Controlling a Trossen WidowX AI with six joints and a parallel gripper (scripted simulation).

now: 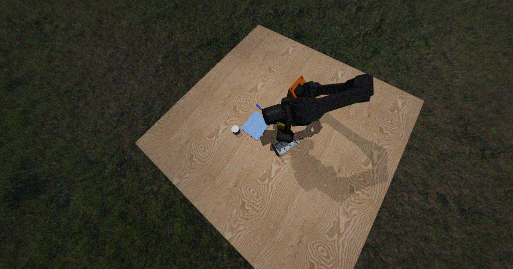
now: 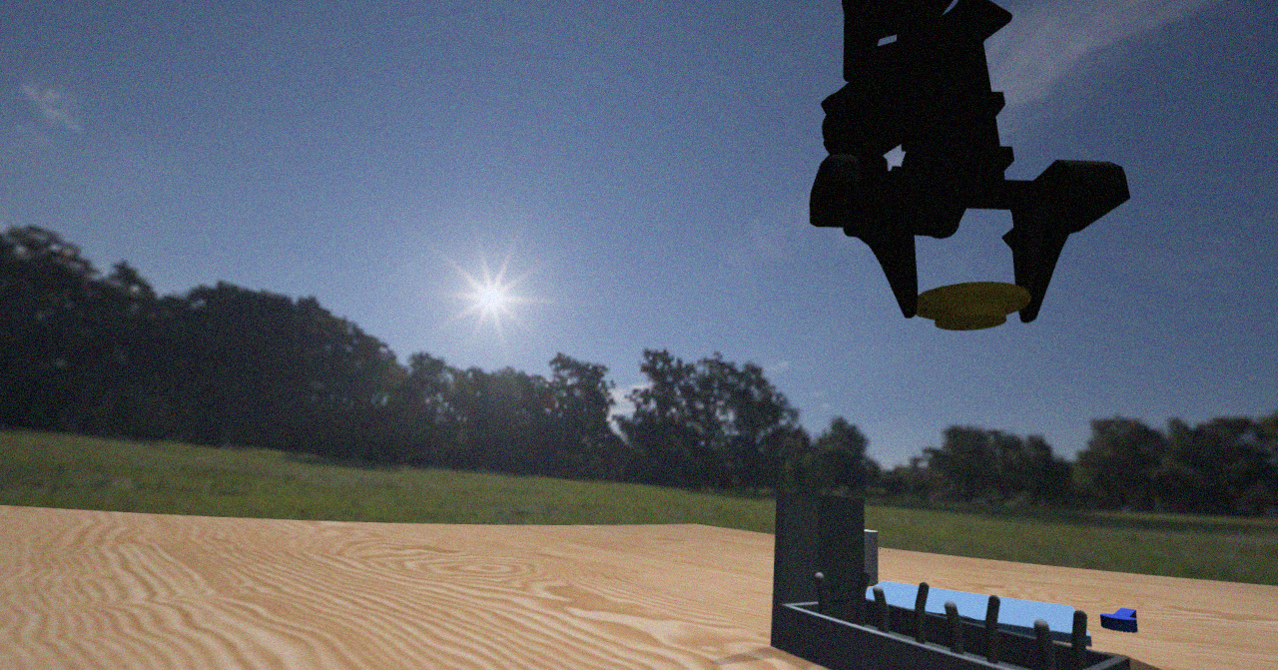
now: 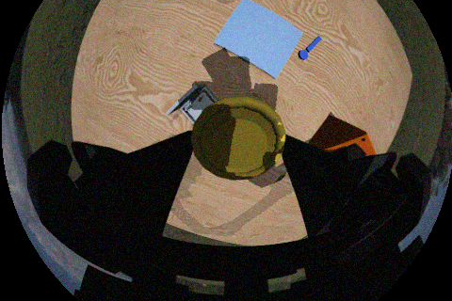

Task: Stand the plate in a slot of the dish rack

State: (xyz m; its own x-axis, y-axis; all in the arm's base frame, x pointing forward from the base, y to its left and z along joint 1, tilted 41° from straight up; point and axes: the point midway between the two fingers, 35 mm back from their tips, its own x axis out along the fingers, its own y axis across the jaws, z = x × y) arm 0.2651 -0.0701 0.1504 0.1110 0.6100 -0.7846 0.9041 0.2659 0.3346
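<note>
My gripper tip is 3 cm short of the grey dish rack, 5 cm to the right of it and 17 cm above it. Also, from my gripper tip: yellow plate (1 cm above); light blue mat (2 cm ahead, 16 cm to the right, 19 cm below); blue spoon (9 cm behind, 19 cm to the right, 19 cm below).
</note>
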